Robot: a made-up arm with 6 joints. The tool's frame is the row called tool.
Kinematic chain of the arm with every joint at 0, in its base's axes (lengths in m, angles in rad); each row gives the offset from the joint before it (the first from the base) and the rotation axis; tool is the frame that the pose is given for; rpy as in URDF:
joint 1: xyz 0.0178 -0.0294 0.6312 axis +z
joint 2: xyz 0.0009 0.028 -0.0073 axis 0 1 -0.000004
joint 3: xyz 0.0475 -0.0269 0.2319 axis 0 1 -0.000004
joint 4: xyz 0.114 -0.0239 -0.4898 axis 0 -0.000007 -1
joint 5: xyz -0.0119 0.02 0.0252 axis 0 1 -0.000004
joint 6: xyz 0.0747 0.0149 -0.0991 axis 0 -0.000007 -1
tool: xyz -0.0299 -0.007 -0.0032 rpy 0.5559 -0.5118 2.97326
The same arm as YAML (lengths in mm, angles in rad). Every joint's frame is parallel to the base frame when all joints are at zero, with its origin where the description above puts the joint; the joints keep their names.
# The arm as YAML. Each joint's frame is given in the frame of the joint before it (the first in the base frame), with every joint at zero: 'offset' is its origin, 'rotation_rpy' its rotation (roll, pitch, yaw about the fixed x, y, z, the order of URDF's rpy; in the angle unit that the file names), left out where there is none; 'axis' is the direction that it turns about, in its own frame. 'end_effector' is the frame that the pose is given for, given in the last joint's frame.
length_unit: mm
angle_unit: rad
chain:
  - id: joint 1
    offset: [17.8, -29.4, 631.2]
    axis: [0.0, 0.0, 1.0]
  - id: joint 2
    offset: [0.9, 28.0, -7.3]
    axis: [0.0, 1.0, 0.0]
  - id: joint 3
    offset: [47.5, -26.9, 231.9]
    axis: [0.0, 1.0, 0.0]
  - id: joint 4
    offset: [114.0, -23.9, -489.8]
    axis: [0.0, 0.0, -1.0]
  - id: joint 5
    offset: [-11.9, 20.0, 25.2]
    axis: [0.0, 1.0, 0.0]
  - id: joint 6
    offset: [74.7, 14.9, -99.1]
    axis: [0.0, 0.0, -1.0]
end_effector:
  offset: [-29.9, -7.0, -3.2]
  rotation_rpy: [0.5559, -0.5118, 2.9733]

